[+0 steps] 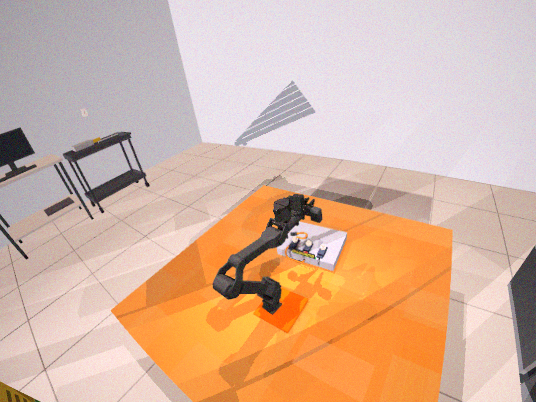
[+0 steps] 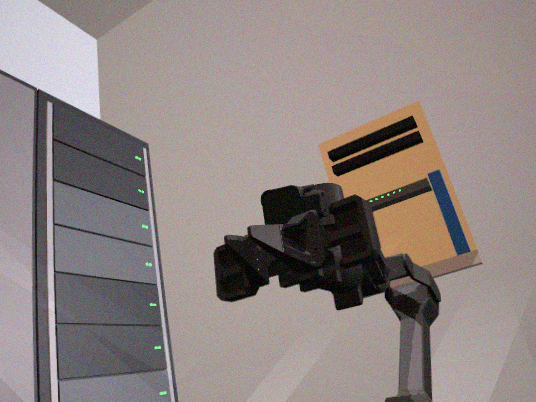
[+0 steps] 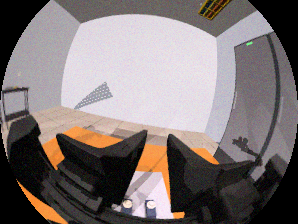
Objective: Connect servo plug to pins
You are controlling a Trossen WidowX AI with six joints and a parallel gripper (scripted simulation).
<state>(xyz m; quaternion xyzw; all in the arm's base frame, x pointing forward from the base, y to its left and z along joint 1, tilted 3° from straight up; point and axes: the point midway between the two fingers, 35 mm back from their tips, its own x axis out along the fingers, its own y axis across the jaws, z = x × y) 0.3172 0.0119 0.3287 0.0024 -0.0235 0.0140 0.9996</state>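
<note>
Right now my gripper tip is 10 cm short of the holder, 5 cm to the right of it and 32 cm above it.
</note>
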